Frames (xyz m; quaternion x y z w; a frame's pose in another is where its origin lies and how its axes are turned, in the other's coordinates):
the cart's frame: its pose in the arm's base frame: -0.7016 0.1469 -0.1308 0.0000 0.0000 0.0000 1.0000
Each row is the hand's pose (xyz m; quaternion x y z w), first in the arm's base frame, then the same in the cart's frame.
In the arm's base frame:
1: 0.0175 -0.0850 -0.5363 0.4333 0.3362 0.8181 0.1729
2: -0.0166 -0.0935 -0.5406 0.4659 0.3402 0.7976 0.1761
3: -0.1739 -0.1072 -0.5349 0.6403 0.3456 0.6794 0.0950
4: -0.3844 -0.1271 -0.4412 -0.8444 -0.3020 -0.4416 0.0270
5: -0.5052 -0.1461 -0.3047 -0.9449 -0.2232 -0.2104 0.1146
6: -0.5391 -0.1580 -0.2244 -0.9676 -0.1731 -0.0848 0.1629
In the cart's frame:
1: 0.7191 -0.2319 -0.4055 0.4333 0.3362 0.8181 0.1729
2: 0.6850 -0.2404 -0.4098 0.4659 0.3402 0.7976 0.1761
3: 0.5277 -0.2541 -0.4041 0.6403 0.3456 0.6794 0.0950
4: 0.3172 -0.2740 -0.3104 -0.8444 -0.3020 -0.4416 0.0270
5: 0.1964 -0.2930 -0.1739 -0.9449 -0.2232 -0.2104 0.1146
6: 0.1625 -0.3049 -0.0936 -0.9676 -0.1731 -0.0848 0.1629

